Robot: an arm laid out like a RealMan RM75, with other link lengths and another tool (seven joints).
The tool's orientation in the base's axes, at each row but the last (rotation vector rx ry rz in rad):
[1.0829, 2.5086, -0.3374]
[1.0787, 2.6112, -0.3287]
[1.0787, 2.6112, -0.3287]
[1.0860, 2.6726, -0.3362]
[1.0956, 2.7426, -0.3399]
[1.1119, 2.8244, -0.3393]
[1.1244, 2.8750, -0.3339]
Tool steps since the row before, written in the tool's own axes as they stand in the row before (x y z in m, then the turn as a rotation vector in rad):
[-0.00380, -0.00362, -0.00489, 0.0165, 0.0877, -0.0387]
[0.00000, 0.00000, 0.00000, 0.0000, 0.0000, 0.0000]
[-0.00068, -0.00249, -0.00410, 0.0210, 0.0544, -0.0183]
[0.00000, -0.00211, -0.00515, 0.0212, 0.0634, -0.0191]
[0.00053, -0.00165, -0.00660, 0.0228, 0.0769, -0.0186]
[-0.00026, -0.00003, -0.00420, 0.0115, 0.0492, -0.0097]
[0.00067, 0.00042, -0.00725, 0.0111, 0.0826, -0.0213]
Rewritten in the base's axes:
[-0.00152, -0.00310, 0.00629, 0.0445, 0.0837, 0.0217]
[0.00000, 0.00000, 0.00000, 0.0000, 0.0000, 0.0000]
[-0.00207, -0.00086, 0.00429, 0.0214, 0.0571, 0.0043]
[-0.00216, 0.00006, 0.00513, 0.0275, 0.0637, 0.0039]
[-0.00200, 0.00098, 0.00645, 0.0357, 0.0742, 0.0011]
[0.00017, 0.00080, 0.00413, 0.0251, 0.0449, -0.0010]
[0.00011, 0.00229, 0.00692, 0.0485, 0.0710, 0.0042]

